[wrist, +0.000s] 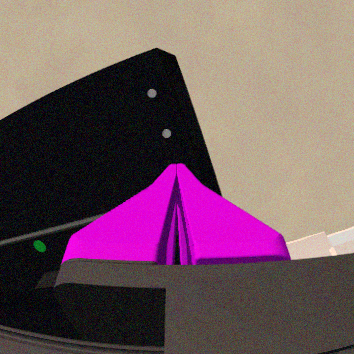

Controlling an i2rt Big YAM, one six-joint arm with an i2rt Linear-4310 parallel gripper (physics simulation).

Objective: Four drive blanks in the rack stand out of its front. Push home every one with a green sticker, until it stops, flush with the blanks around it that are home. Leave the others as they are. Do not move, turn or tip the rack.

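The black rack [100,130] fills the left and middle of the wrist view, seen at a slant, with two small grey screws near its right edge. A thin grey strip runs across it at the left. Below that strip a green sticker [40,246] shows on a dark surface; which blank it belongs to and how far that blank stands out cannot be told. My gripper [176,175] is shut and empty, its magenta fingertips together in front of the rack's right part. The fingers and the grey gripper body hide the lower part of the rack and its front.
The beige table top [280,110] lies behind and to the right of the rack. Pale, whitish pieces [307,245] show at the right edge, partly hidden behind the gripper body.
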